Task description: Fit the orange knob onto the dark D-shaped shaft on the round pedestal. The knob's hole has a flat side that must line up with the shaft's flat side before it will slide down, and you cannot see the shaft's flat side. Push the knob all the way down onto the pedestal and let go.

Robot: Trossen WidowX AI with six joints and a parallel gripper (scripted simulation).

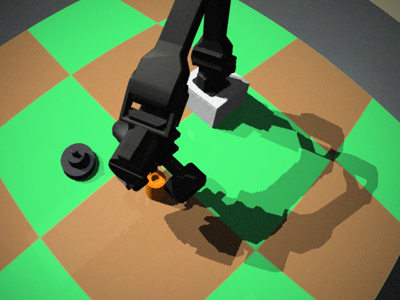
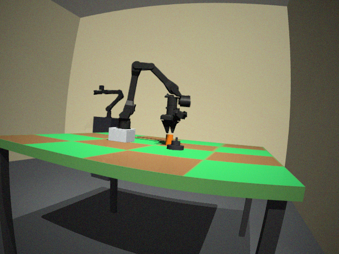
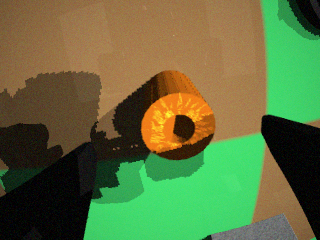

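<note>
The orange knob is 40 mm below my gripper tip. Also, from my gripper tip: pedestal: 160 mm to the right, 100 mm ahead, 40 mm below.
</note>
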